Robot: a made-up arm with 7 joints.
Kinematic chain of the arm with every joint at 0, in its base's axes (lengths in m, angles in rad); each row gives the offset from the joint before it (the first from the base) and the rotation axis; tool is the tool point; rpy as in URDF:
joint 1: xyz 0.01 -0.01 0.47 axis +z
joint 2: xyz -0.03 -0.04 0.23 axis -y
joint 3: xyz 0 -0.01 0.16 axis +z
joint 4: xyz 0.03 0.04 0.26 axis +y
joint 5: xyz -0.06 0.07 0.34 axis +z
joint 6: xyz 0 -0.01 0.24 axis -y
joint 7: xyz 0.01 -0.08 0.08 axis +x
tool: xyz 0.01 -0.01 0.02 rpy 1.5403 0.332 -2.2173
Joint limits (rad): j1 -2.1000..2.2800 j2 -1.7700..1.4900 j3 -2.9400..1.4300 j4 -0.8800..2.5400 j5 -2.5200..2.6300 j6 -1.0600..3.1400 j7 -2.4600..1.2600
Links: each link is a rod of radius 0.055 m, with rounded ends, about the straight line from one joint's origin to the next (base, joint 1, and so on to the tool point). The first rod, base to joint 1, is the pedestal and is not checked.
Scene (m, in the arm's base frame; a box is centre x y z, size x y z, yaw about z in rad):
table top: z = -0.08
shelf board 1: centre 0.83 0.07 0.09 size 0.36 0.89 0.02 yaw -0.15
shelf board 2: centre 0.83 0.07 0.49 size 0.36 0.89 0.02 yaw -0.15
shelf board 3: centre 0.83 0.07 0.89 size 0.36 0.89 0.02 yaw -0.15
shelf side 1: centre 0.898 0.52 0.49 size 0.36 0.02 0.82 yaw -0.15
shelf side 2: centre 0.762 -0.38 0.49 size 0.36 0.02 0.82 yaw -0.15
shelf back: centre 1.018 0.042 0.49 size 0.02 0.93 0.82 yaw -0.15
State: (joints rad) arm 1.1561 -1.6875 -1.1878 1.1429 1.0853 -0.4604 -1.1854
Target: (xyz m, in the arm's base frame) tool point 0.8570 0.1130 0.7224
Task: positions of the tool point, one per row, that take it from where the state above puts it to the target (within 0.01 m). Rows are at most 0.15 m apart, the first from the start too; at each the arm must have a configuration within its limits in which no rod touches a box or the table.
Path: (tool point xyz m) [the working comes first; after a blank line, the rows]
Joints at the target: 1.1949 -1.3674 -1.6473 1.4663 0.9923 -0.5051 -1.1921
Straight joint move there: touches shelf board 2.

1: 0.7137 0.3070 0.2743
2: 0.6111 0.3243 0.2712
3: 0.4901 0.3300 0.2658
4: 0.5457 0.2714 0.3686
5: 0.5707 0.2294 0.4904
6: 0.5620 0.1960 0.6137
7: 0.5236 0.1634 0.7224
8: 0.6394 0.1708 0.7306
9: 0.7531 0.1538 0.7280
10: 0.8570 0.1130 0.7224

